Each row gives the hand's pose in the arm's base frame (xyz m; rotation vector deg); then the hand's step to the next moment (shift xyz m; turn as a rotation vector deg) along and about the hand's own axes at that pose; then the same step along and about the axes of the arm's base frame.
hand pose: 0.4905 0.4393 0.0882 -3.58 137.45 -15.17
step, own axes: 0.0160 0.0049 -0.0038 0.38 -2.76 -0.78
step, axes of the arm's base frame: -0.0143 0.0036 -0.0087 -0.88 -2.61 0.89
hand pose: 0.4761 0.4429 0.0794 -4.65 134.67 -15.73
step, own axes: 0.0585 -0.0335 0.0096 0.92 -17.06 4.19
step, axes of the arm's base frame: -0.0358 -0.0425 -0.0394 1.89 -17.49 0.24
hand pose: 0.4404 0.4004 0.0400 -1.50 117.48 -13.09
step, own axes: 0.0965 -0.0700 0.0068 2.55 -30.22 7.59
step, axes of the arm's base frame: -0.0452 -0.0810 -0.0753 3.07 -31.11 -0.44
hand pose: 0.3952 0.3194 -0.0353 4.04 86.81 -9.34
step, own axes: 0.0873 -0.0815 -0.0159 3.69 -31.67 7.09
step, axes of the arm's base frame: -0.0238 -0.0836 -0.0834 2.41 -32.54 -1.53
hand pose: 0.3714 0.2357 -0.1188 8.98 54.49 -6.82
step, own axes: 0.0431 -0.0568 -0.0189 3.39 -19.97 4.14
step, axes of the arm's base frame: 0.0000 -0.0537 -0.0506 1.87 -20.49 -2.02
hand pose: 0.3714 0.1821 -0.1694 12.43 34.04 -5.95
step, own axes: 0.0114 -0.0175 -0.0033 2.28 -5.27 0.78
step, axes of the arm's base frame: 0.0048 -0.0166 -0.0121 1.46 -5.38 -1.57
